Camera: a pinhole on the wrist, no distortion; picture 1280 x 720 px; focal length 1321.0 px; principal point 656.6 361.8 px. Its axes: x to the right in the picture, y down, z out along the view. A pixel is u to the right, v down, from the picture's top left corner.
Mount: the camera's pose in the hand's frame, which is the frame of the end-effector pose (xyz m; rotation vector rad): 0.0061 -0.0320 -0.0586 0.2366 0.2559 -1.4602
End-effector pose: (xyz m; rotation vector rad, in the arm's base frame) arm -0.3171 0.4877 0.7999 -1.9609 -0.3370 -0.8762
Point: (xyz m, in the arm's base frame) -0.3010 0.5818 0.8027
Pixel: 325 324
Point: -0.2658 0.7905 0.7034
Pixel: 342 90
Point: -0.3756 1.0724 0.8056
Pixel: 931 54
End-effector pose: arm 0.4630 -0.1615 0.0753 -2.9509 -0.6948 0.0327
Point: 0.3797 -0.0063 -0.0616
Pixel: 943 233
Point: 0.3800 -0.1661 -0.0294
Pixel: outside the picture
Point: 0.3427 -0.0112 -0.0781
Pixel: 926 60
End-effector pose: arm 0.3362 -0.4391 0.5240 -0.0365 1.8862 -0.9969
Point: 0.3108 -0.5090 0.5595
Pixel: 988 457
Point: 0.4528 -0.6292 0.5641
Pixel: 611 239
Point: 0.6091 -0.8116 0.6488
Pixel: 732 89
